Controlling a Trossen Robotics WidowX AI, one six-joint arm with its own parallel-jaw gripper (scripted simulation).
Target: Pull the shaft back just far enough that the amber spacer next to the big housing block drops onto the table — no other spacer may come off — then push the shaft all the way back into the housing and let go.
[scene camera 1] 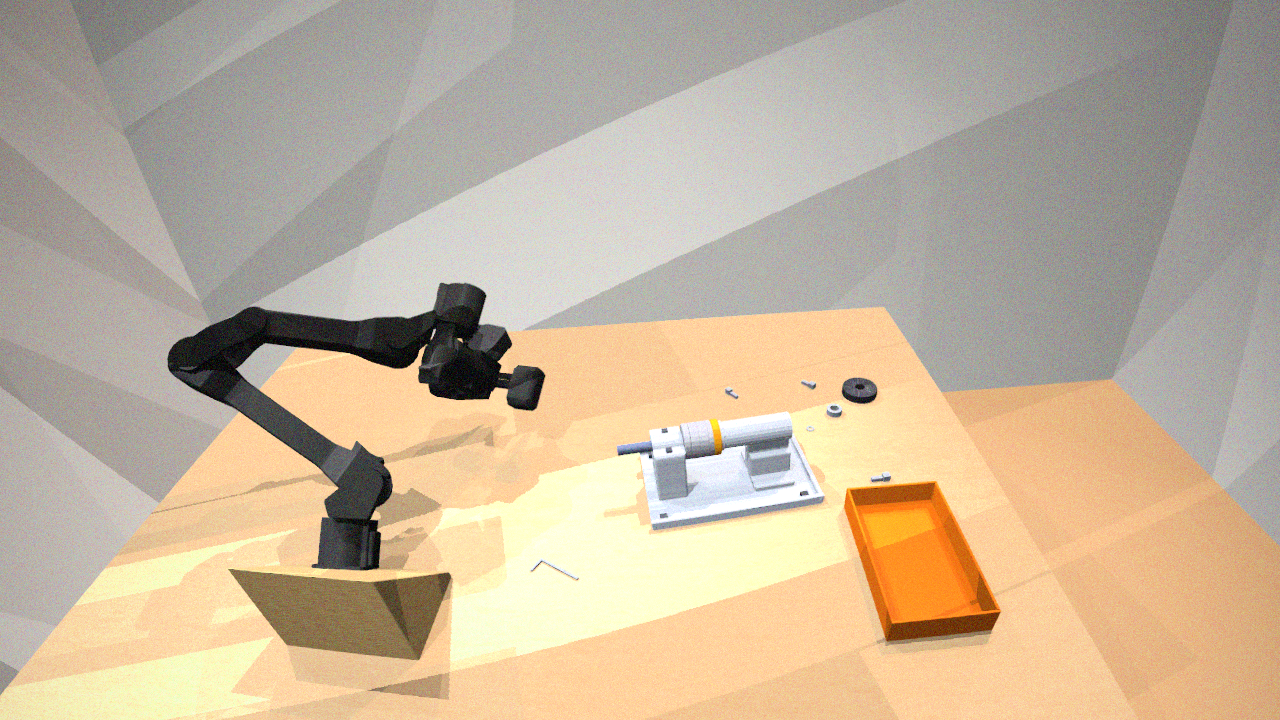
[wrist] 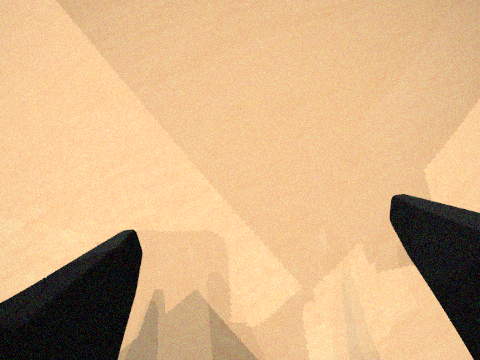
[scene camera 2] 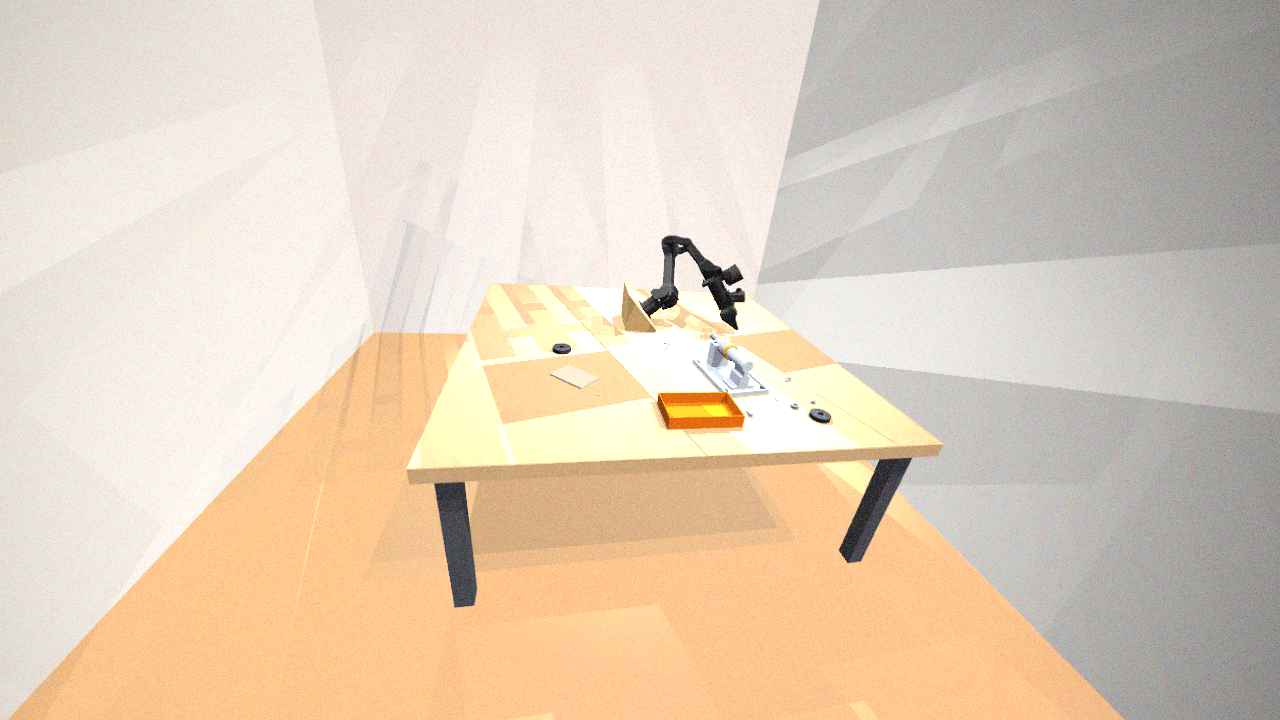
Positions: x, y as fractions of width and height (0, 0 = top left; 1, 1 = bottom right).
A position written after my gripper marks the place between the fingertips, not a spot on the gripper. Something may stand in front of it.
My gripper (wrist: 0.56, 0.63) is open, with nothing in its grasp. Further things: an orange tray (scene camera 1: 0.72, 0.81).
The orange tray is seen too in scene camera 2 (scene camera 2: 0.53, 0.57).
